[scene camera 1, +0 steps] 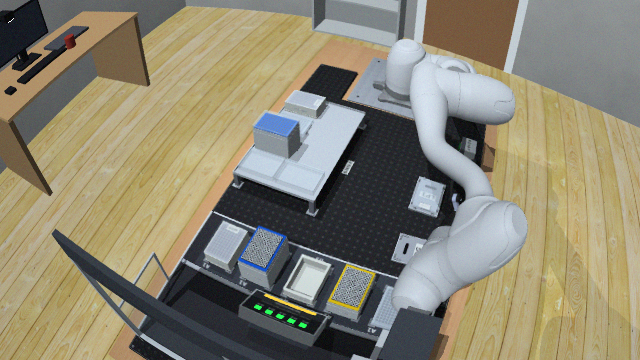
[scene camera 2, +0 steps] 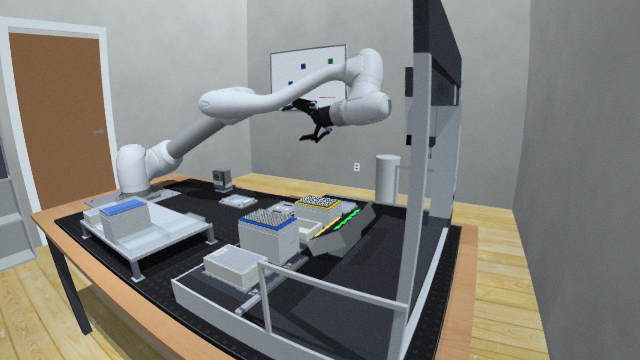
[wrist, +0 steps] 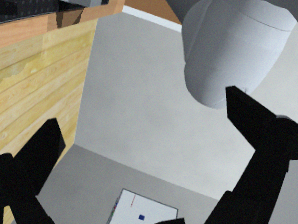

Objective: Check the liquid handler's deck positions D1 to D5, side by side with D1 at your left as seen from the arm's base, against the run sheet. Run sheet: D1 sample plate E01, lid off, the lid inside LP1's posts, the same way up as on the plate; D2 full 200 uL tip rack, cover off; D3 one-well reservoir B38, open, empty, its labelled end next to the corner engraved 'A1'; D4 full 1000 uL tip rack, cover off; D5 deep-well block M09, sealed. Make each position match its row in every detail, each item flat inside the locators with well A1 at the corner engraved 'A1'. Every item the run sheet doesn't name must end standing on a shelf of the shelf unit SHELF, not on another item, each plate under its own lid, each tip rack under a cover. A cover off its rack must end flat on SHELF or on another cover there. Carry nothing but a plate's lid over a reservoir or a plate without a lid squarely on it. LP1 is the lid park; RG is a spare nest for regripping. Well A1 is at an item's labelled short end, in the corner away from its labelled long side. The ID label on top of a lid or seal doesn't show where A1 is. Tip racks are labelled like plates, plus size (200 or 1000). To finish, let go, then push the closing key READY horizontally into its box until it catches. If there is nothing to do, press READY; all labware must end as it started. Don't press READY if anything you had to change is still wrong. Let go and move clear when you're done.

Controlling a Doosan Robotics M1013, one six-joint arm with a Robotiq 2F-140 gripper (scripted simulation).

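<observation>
Yellow-rimmed tip rack: out of frame in the wrist view, visible in scene camera 1 and scene camera 2. White deep-well block: out of frame in the wrist view, visible in scene camera 1 and scene camera 2. Yellow-rimmed tip rack (scene camera 1: 354, 285), same spot as (scene camera 2: 317, 199). White deep-well block (scene camera 2: 237, 267), same spot as (scene camera 1: 212, 247).
</observation>
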